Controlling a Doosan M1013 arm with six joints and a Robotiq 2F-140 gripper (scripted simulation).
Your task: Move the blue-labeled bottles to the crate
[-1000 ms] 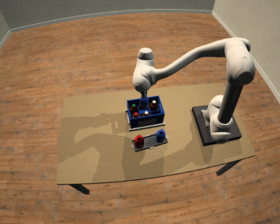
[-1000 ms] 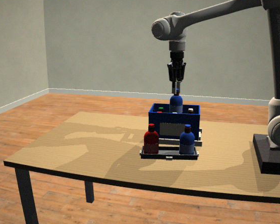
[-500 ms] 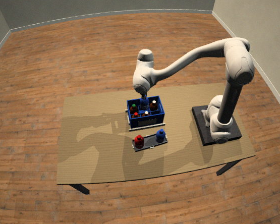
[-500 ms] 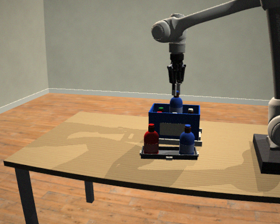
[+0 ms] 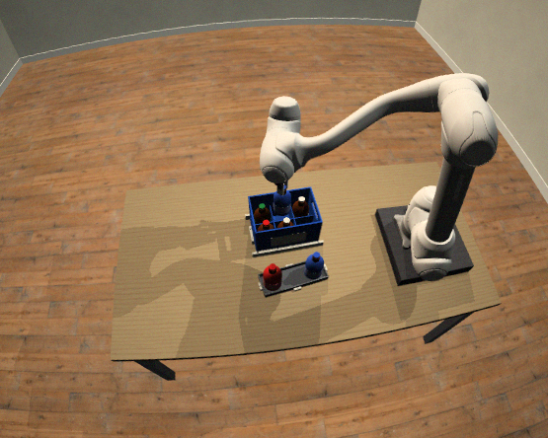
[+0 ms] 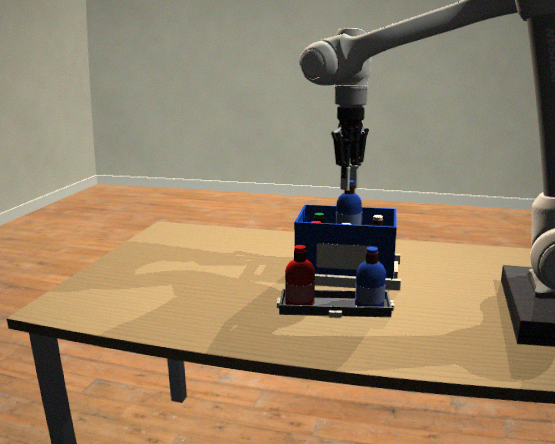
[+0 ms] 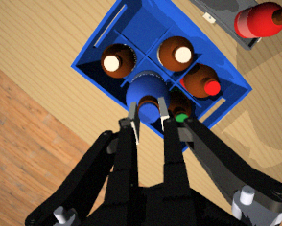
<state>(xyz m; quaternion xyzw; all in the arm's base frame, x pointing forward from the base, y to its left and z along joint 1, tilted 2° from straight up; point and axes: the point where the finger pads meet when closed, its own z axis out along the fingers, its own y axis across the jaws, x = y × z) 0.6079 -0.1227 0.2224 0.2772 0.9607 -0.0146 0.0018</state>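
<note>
The blue crate is 190 mm below my hand, 40 mm to the left of it and 10 mm behind it. The rest, counted from my hand: dark tray: 280 mm to the left, 260 mm below, 30 mm behind; red-labeled bottle: 290 mm to the left, 190 mm below, 60 mm ahead.
</note>
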